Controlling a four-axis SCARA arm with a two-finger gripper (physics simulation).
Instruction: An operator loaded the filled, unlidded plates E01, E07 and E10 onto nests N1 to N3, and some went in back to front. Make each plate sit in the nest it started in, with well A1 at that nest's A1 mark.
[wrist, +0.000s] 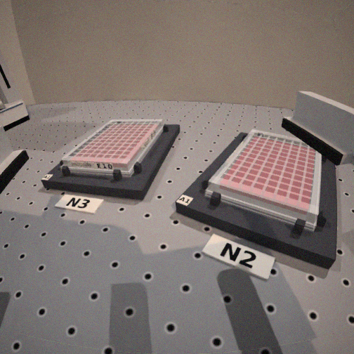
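Note:
Plate E10 (112, 142), filled pink, sits between the dark posts of nest N3 (95, 183). Its E10 label (104, 166) faces the near short side, and more print shows on its right long side. The nest's A1 mark (47, 177) is at the near left corner. Another filled pink plate (272, 172) sits in nest N2 (250, 225), with no readable label on its near side. That nest's A1 mark (185, 200) is at the near left corner. Well A1 cannot be read on either plate. My gripper (155, 118) is open and empty, its fingers at the left and right edges. Nest N1 does not show.
Name cards N3 (79, 203) and N2 (239, 256) lie on the perforated table before their nests. A pale structure with a dark base strip (15, 116) stands at the far left. A beige wall (175, 50) rises behind. Dark shadows fall across the near table.

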